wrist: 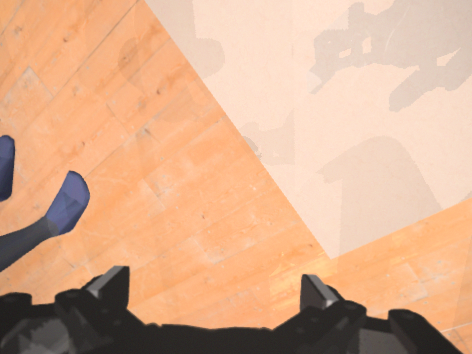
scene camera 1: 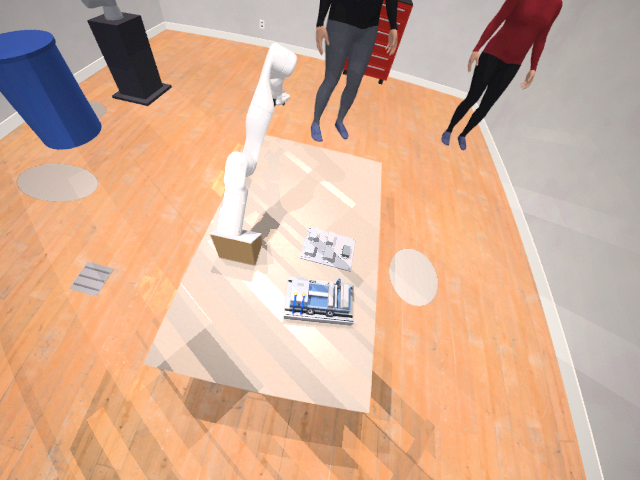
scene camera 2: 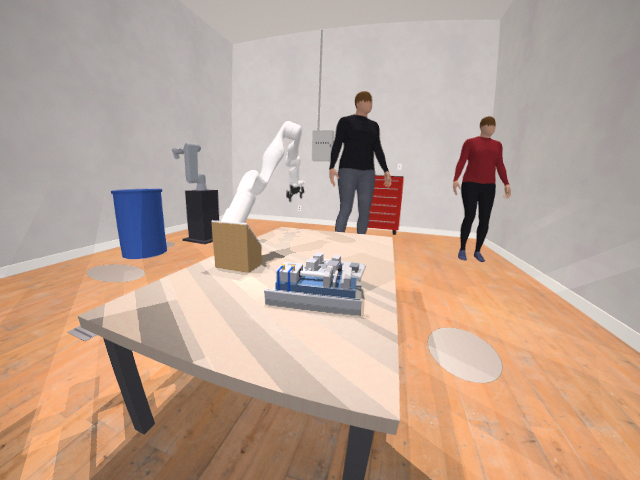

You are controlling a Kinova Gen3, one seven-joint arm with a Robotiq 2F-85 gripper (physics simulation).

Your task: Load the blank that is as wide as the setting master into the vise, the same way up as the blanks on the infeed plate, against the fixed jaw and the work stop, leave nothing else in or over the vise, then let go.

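Places are measured from the arm's base along level axes (x up, y back, z right), in millimetres.
Pixels of known places: gripper, fingertip midpoint: point(wrist: 215, 288) point(scene camera 1: 276, 108) point(scene camera 2: 295, 200); arm's base, origin of the base link: point(scene camera 1: 230, 233) point(scene camera 2: 230, 229).
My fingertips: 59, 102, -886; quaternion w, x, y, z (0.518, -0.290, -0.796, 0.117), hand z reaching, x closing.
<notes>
For each thing: its top centre in the pictures, then the offset to it from my fingertips, as dx, dy, dz. "*": a spot on its surface instead. Level surfaces: height alone.
- grey infeed plate, surface spot: point(scene camera 1: 342, 264) * -219, -614, +792
- block, middle of its top: point(scene camera 2: 332, 262) point(scene camera 1: 329, 252) -182, -533, +768
- vise, middle of its top: point(scene camera 2: 317, 269) point(scene camera 1: 322, 293) -127, -546, +1002
- table, its level: dx -227
My gripper point(scene camera 1: 280, 101) point(scene camera 2: 295, 194) point(wrist: 215, 288) is open and empty, high above the far end of the table, well away from the vise and infeed plate. The grey infeed plate point(scene camera 1: 342, 264) lies mid-table with several upright grey blanks, one of them a block point(scene camera 1: 328, 253) near its front. The vise point(scene camera 1: 317, 302) point(scene camera 2: 325, 289) has a blue body and grey jaws and stands on a grey base nearer the front edge. A light bar spans its blue bed. The setting master, work stop and exact blank widths are too small to tell. In scene camera 2 the vise partly hides the plate.
The table point(scene camera 1: 310, 374) point(scene camera 2: 320, 356) point(wrist: 280, 100) carries the arm's brown mount point(scene camera 1: 237, 250) point(scene camera 2: 232, 246) at its left side. A person in black point(scene camera 1: 356, 12) point(scene camera 2: 359, 142) stands beyond the far end; a foot point(wrist: 71, 200) shows in the wrist view. A person in red point(scene camera 1: 522, 31) point(scene camera 2: 483, 160) stands back right.
</notes>
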